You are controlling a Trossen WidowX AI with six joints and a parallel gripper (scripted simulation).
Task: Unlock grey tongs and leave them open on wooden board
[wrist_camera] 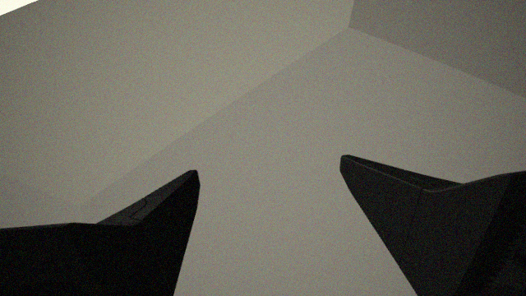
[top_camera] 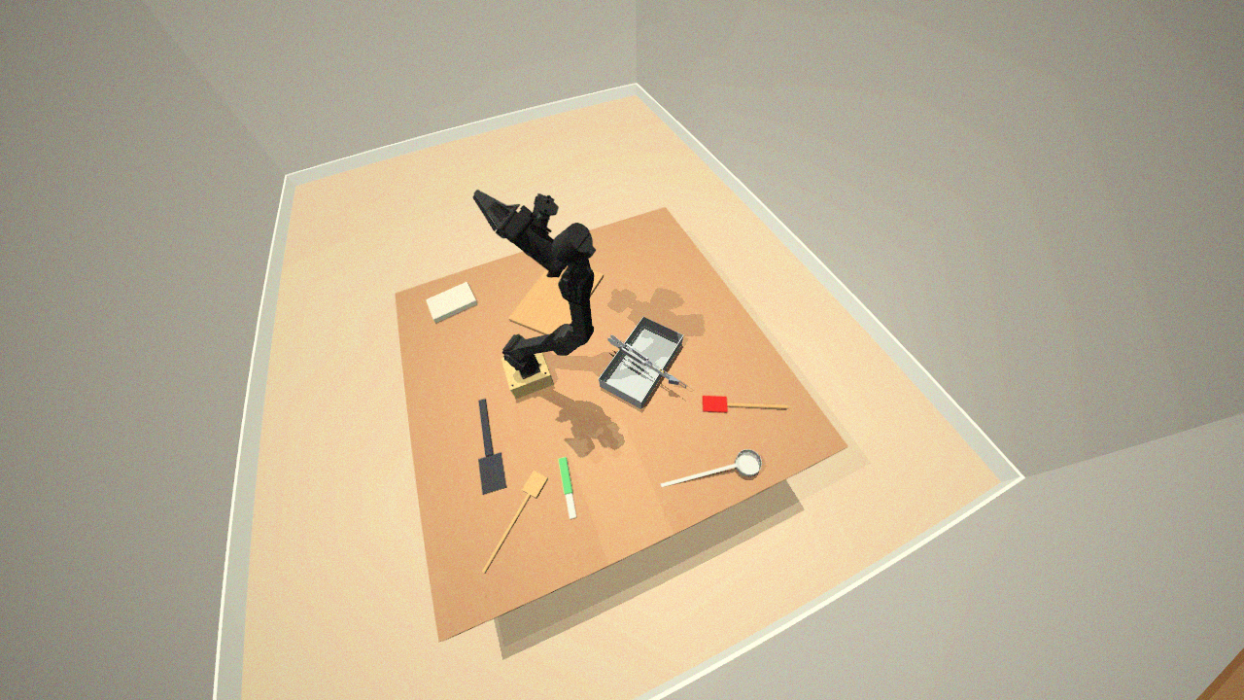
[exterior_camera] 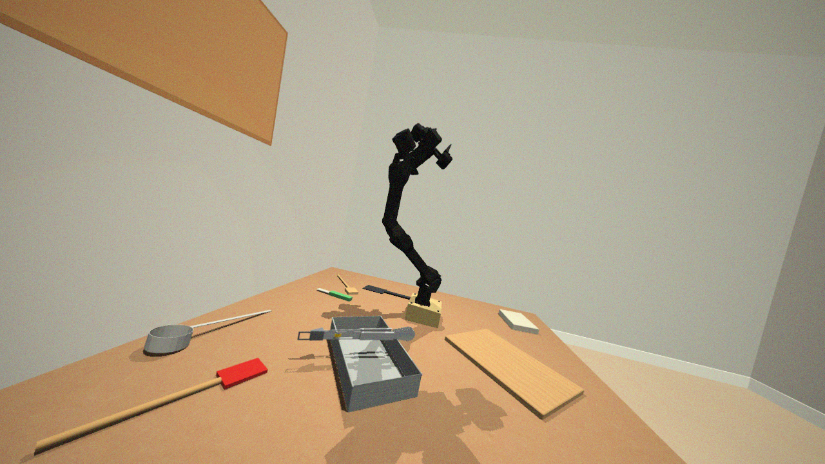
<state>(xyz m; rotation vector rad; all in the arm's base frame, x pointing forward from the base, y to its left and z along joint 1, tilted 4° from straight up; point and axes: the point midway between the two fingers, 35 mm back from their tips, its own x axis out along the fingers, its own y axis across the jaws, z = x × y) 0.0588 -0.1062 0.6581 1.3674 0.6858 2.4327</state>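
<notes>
The grey roasting tin is 310 mm ahead of my gripper tip, 100 mm to the right of it and 730 mm below it. Round my gripper tip: wooden board: 170 mm ahead, 350 mm to the left, 750 mm below; black spatula: 280 mm behind, 120 mm to the right, 750 mm below; white block: 230 mm behind, 540 mm to the left, 740 mm below.
</notes>
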